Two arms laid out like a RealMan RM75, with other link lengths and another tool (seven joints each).
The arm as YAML. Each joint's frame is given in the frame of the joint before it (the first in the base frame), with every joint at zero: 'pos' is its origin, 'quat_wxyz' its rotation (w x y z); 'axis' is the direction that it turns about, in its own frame. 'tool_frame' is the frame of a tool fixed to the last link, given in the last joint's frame.
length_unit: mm
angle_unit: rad
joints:
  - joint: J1
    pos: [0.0, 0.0, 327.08]
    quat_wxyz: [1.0, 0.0, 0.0, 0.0]
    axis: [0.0, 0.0, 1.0]
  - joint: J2
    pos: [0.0, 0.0, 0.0]
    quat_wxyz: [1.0, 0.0, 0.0, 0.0]
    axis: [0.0, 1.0, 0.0]
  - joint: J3
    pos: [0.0, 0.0, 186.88]
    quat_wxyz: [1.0, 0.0, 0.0, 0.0]
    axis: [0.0, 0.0, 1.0]
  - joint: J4
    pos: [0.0, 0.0, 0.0]
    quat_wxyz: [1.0, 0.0, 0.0, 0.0]
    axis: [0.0, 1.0, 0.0]
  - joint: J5
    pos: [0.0, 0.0, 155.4]
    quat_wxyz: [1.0, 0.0, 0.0, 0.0]
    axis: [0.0, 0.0, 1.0]
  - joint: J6
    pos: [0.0, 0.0, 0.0]
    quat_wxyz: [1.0, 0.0, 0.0, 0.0]
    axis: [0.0, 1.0, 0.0]
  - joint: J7
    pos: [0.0, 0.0, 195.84]
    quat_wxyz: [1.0, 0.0, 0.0, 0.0]
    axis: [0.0, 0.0, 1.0]
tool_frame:
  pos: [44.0, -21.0, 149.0]
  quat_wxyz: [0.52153, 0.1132, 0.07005, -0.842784]
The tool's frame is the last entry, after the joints.
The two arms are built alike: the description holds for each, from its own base.
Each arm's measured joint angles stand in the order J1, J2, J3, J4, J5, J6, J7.
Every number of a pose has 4 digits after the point.
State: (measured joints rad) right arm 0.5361 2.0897 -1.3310 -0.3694 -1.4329 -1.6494 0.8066; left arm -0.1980 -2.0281 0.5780 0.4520 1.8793 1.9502 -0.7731
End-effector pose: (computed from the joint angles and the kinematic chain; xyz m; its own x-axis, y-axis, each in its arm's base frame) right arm 0.0307 0.2171 -0.1139 -0.1690 0.8542 0.4917 0.6621 0.4679 -0.5853; left arm -0.0576 0.2561 0.0452 -0.7357 0.6722 0.0829 0.4893 0.4428 0.7513
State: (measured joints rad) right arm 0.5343 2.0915 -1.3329 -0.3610 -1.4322 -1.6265 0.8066; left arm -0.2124 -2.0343 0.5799 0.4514 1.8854 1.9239 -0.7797
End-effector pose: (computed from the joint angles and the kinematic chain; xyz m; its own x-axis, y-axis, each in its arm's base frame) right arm 0.0362 0.2212 -0.1176 -0.1598 0.8543 0.4947 0.6795 0.4586 -0.5726; left arm -0.0589 0.2609 0.0393 -0.7392 0.6677 0.0878 0.4951 0.4504 0.7430
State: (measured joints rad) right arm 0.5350 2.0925 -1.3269 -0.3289 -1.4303 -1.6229 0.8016; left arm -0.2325 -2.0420 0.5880 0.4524 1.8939 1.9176 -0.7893
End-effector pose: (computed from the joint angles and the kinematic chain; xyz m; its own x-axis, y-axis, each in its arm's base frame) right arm 0.0397 0.2211 -0.1195 -0.1353 0.8619 0.4888 0.6915 0.4354 -0.5764; left arm -0.0534 0.2599 0.0338 -0.7296 0.6798 0.0737 0.5011 0.4582 0.7341
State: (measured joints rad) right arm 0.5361 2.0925 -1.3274 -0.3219 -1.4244 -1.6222 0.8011; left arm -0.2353 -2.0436 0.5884 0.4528 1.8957 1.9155 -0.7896
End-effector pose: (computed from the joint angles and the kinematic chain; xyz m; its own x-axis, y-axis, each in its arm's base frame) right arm 0.0394 0.2219 -0.1193 -0.1278 0.8628 0.4892 0.6927 0.4306 -0.5786; left arm -0.0529 0.2600 0.0328 -0.7284 0.6812 0.0732 0.5026 0.4586 0.7329
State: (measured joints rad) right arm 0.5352 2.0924 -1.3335 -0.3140 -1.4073 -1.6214 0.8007; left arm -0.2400 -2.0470 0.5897 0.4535 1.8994 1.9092 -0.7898
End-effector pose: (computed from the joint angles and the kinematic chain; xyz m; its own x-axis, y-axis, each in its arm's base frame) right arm 0.0382 0.2236 -0.1183 -0.1137 0.8632 0.4919 0.6928 0.4237 -0.5835; left arm -0.0524 0.2604 0.0305 -0.7270 0.6827 0.0736 0.5059 0.4601 0.7297
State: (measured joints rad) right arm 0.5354 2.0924 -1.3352 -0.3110 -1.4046 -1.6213 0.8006; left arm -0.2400 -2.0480 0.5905 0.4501 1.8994 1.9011 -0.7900
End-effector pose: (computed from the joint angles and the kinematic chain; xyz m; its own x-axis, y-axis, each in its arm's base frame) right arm 0.0382 0.2235 -0.1184 -0.1111 0.8641 0.4909 0.6933 0.4213 -0.5846; left arm -0.0538 0.2618 0.0291 -0.7314 0.6777 0.0751 0.5044 0.4636 0.7285
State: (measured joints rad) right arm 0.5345 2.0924 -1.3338 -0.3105 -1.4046 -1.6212 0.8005; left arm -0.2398 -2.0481 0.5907 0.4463 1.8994 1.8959 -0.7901
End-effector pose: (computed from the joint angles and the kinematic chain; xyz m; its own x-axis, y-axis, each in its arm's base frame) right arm 0.0383 0.2239 -0.1182 -0.1091 0.8639 0.4918 0.6939 0.4204 -0.5846; left arm -0.0549 0.2627 0.0284 -0.7351 0.6738 0.0753 0.5023 0.4667 0.7280
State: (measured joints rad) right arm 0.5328 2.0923 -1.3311 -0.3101 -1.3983 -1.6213 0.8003; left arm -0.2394 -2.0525 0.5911 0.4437 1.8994 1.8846 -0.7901
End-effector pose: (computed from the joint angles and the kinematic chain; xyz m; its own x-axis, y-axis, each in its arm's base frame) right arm 0.0374 0.2262 -0.1169 -0.1014 0.8617 0.4972 0.6931 0.4197 -0.5861; left arm -0.0562 0.2646 0.0263 -0.7410 0.6671 0.0771 0.4994 0.4706 0.7274
